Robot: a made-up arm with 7 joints. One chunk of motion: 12 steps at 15 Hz.
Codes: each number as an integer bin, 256 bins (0 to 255) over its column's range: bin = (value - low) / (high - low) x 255, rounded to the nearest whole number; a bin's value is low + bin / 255 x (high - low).
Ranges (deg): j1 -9.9..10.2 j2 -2.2..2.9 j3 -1.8..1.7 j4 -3.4..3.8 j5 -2.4..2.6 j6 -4..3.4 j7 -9.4..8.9
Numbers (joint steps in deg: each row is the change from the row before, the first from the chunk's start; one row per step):
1: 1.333 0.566 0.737 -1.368 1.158 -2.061 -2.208
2: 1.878 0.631 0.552 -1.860 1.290 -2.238 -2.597
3: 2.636 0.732 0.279 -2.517 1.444 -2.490 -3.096
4: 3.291 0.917 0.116 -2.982 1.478 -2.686 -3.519
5: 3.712 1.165 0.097 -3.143 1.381 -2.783 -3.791
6: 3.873 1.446 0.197 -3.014 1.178 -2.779 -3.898
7: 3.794 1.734 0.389 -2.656 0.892 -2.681 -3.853
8: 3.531 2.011 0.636 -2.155 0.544 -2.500 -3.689
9: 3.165 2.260 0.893 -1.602 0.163 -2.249 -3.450
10: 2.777 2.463 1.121 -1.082 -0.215 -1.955 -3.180
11: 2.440 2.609 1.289 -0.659 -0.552 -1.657 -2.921
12: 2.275 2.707 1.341 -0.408 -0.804 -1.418 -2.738
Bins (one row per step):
1: 143 138 185 72 181 67 100
2: 149 142 171 55 188 61 95
3: 159 147 151 31 196 52 88
4: 167 156 140 15 198 45 82
5: 173 168 138 9 193 42 78
6: 175 182 145 14 182 42 77
7: 174 197 159 26 168 45 77
8: 170 211 177 44 150 52 80
9: 166 223 196 64 131 60 83
10: 161 233 213 82 111 70 87
11: 157 240 225 97 94 81 90
12: 154 245 229 106 81 89 93

